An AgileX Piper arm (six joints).
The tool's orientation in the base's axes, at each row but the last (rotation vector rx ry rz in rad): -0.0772 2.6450 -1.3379; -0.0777 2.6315 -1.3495; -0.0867 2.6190 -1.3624; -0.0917 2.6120 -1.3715; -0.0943 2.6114 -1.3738; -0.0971 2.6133 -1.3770; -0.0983 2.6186 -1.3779; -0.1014 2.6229 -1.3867
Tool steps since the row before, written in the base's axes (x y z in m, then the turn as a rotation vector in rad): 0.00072 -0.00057 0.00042 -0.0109 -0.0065 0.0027; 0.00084 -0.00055 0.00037 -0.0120 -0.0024 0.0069; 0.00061 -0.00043 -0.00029 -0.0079 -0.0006 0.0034; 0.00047 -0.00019 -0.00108 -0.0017 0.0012 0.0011; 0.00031 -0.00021 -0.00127 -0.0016 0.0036 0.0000; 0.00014 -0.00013 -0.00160 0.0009 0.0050 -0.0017; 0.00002 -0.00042 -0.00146 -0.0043 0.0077 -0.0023; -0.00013 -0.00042 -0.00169 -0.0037 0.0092 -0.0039
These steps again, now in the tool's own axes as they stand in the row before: -0.00069 -0.00065 0.00034 0.0112 -0.0064 0.0016; -0.00080 -0.00059 0.00038 0.0111 -0.0074 -0.0042; -0.00050 0.00001 0.00063 0.0074 -0.0034 -0.0029; -0.00028 0.00079 0.00084 0.0013 -0.0003 -0.0019; -0.00010 0.00093 0.00093 0.0011 0.0020 -0.0032; 0.00009 0.00125 0.00102 -0.0014 0.0043 -0.0029; 0.00023 0.00096 0.00115 0.0034 0.0062 -0.0058; 0.00039 0.00115 0.00125 0.0028 0.0083 -0.0060
